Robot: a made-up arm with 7 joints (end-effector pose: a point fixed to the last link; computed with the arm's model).
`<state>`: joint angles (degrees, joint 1 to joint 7).
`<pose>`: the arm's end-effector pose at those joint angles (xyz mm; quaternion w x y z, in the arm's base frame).
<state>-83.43 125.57 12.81 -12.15 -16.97 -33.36 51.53</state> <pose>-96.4 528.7 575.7 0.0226 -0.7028 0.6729 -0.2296</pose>
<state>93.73 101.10 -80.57 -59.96 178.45 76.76 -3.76</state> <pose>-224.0 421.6 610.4 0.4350 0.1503 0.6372 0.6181</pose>
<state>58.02 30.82 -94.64 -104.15 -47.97 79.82 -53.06</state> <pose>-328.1 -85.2 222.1 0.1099 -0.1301 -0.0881 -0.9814</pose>
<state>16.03 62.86 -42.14 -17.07 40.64 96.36 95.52</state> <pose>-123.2 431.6 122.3 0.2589 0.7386 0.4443 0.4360</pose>
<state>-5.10 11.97 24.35 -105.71 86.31 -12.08 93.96</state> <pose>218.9 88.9 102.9 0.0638 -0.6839 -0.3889 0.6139</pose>
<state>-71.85 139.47 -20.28 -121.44 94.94 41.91 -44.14</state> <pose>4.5 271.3 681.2 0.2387 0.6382 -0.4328 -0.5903</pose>
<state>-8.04 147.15 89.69 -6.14 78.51 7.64 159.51</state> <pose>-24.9 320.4 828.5 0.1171 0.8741 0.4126 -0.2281</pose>
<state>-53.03 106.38 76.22 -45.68 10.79 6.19 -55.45</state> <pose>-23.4 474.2 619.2 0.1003 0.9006 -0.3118 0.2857</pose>
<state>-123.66 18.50 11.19 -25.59 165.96 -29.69 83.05</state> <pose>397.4 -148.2 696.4 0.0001 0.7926 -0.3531 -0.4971</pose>
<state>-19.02 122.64 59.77 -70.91 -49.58 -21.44 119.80</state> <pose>34.9 351.7 758.4 0.0123 0.4562 -0.8661 -0.2041</pose>
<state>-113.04 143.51 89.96 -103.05 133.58 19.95 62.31</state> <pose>-314.3 237.6 372.4 0.3755 0.1545 0.6730 0.6183</pose>
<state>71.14 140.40 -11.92 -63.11 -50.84 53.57 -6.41</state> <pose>192.7 445.7 482.0 0.3604 -0.3753 -0.4733 0.7108</pose>
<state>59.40 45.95 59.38 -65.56 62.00 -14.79 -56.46</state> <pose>-287.2 381.4 250.6 0.5279 0.8276 -0.1023 -0.1611</pose>
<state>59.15 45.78 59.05 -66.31 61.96 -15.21 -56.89</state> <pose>-284.2 381.1 248.4 0.5243 0.8283 -0.1068 -0.1661</pose>
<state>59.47 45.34 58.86 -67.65 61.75 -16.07 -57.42</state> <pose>-283.2 378.7 248.4 0.5164 0.8309 -0.1098 -0.1756</pose>
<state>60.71 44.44 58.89 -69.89 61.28 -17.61 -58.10</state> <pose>-285.5 372.7 251.8 0.5019 0.8361 -0.1103 -0.1919</pose>
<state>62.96 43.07 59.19 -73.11 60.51 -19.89 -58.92</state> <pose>-291.1 362.9 259.5 0.4797 0.8437 -0.1084 -0.2154</pose>
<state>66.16 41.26 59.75 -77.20 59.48 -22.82 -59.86</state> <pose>-299.1 349.1 271.6 0.4501 0.8523 -0.1044 -0.2453</pose>
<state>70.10 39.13 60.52 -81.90 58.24 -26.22 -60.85</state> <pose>-308.2 332.0 287.9 0.4145 0.8603 -0.0991 -0.2797</pose>
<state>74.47 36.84 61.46 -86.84 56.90 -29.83 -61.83</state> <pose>-316.9 312.8 307.4 0.3753 0.8663 -0.0934 -0.3162</pose>
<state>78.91 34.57 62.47 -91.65 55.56 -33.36 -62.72</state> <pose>-323.7 293.1 328.3 0.3358 0.8692 -0.0881 -0.3521</pose>
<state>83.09 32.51 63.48 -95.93 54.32 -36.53 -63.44</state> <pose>-328.4 274.5 349.0 0.2994 0.8690 -0.0836 -0.3851</pose>
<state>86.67 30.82 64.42 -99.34 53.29 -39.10 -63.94</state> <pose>-331.1 258.8 367.5 0.2694 0.8665 -0.0799 -0.4125</pose>
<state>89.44 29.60 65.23 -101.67 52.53 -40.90 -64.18</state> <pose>-332.7 247.1 382.4 0.2481 0.8632 -0.0763 -0.4330</pose>
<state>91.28 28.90 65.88 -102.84 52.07 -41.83 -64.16</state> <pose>-334.0 240.0 393.1 0.2367 0.8603 -0.0724 -0.4458</pose>
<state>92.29 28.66 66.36 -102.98 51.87 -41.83 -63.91</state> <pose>-335.6 237.0 399.8 0.2355 0.8579 -0.0672 -0.4517</pose>
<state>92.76 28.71 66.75 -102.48 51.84 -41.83 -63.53</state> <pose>-337.5 236.6 404.0 0.2359 0.8576 -0.0629 -0.4528</pose>
